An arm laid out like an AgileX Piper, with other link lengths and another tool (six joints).
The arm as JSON. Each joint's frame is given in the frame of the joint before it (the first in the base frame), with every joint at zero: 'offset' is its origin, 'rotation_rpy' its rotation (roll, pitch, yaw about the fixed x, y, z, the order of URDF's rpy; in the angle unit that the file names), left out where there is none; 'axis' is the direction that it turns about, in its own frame. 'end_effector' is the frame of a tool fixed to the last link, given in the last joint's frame.
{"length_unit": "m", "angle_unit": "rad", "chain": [
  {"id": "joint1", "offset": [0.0, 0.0, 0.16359], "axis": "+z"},
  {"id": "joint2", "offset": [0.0, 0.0, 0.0], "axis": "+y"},
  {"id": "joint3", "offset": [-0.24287, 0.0, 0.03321], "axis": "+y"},
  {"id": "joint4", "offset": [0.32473, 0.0, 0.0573], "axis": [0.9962, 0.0, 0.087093]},
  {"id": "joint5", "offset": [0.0, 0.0, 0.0], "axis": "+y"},
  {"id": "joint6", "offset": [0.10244, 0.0, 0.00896], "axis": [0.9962, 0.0, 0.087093]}
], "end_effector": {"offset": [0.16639, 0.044, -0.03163], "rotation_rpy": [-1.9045, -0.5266, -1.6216]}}
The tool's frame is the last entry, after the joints.
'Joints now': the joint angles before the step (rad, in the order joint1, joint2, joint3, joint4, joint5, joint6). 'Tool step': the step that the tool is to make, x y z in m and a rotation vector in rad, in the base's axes. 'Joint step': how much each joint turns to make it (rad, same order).
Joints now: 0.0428 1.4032 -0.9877 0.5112 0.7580 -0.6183
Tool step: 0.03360 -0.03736 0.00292 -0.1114 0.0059 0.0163
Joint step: -0.0385 0.1342 -0.1864 -0.1313 0.0630 0.0124
